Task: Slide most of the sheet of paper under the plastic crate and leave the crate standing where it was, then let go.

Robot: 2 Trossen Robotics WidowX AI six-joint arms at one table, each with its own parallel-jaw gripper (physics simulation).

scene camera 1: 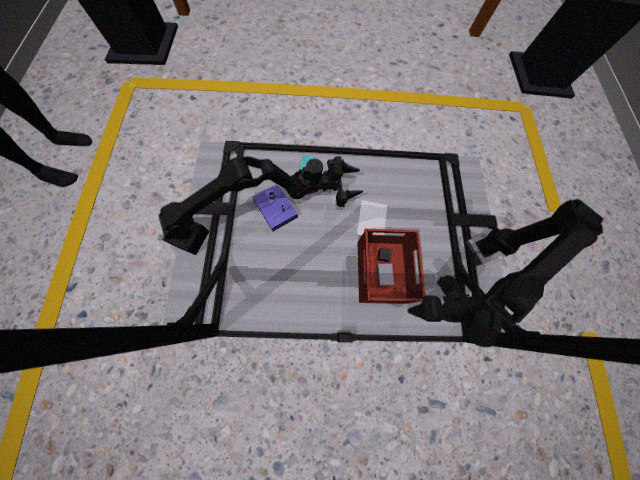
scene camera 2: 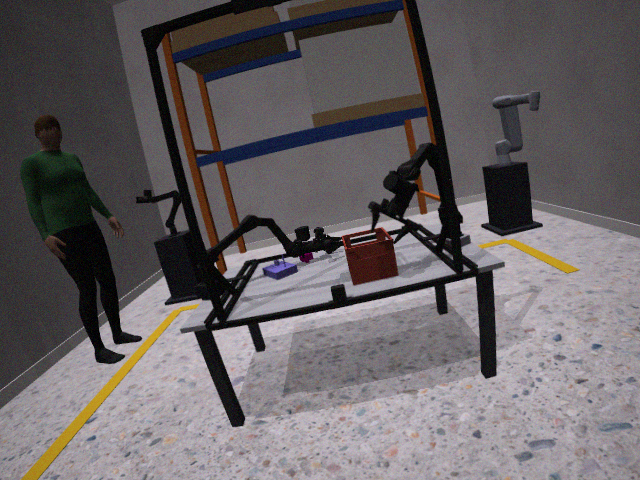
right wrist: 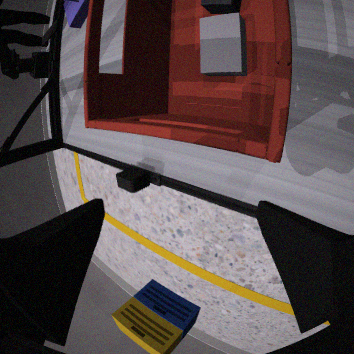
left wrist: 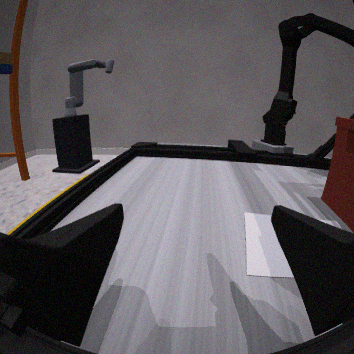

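Observation:
The white sheet of paper (scene camera 1: 372, 215) (left wrist: 260, 250) lies flat at the far side of the red plastic crate (scene camera 1: 363, 268) (scene camera 2: 373, 264) (left wrist: 342, 170) (right wrist: 280, 120). Its near edge is hidden behind the crate's far wall, so I cannot tell whether any lies under it. The crate stands upright. My left gripper (scene camera 1: 360, 181) (scene camera 2: 341, 241) (left wrist: 200, 213) is open and empty, low over the table, up and left of the paper in scene camera 1. My right gripper (scene camera 1: 426, 295) (scene camera 2: 385, 235) (right wrist: 183, 208) is open and empty, above the crate's lower right corner in scene camera 1.
A grey block (scene camera 1: 385, 274) (right wrist: 221, 45) and a dark block (scene camera 1: 384, 254) lie inside the crate. A purple block with pegs (scene camera 1: 276, 210) (scene camera 2: 280, 270) lies left on the table. A teal block (scene camera 1: 308, 160) and a magenta block (scene camera 2: 306, 256) are near the left arm. Black rails edge the table.

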